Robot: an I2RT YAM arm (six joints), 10 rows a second.
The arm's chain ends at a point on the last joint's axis. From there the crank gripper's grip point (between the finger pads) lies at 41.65 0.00 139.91 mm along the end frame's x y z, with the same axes.
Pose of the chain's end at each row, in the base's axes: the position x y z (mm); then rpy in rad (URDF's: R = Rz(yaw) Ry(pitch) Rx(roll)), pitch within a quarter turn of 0, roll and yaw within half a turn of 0:
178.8 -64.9 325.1 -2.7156 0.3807 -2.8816
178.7 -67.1 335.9 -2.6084 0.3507 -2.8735
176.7 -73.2 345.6 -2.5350 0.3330 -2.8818
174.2 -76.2 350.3 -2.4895 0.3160 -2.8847
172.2 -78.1 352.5 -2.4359 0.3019 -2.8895
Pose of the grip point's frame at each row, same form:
202.0 -118.5 191.3 -2.7156 0.3807 -2.8816
199.7 -135.1 208.4 -2.6084 0.3507 -2.8735
195.5 -150.7 223.4 -2.5350 0.3330 -2.8818
190.9 -159.6 231.7 -2.4895 0.3160 -2.8847
187.0 -168.0 238.4 -2.4359 0.3019 -2.8895

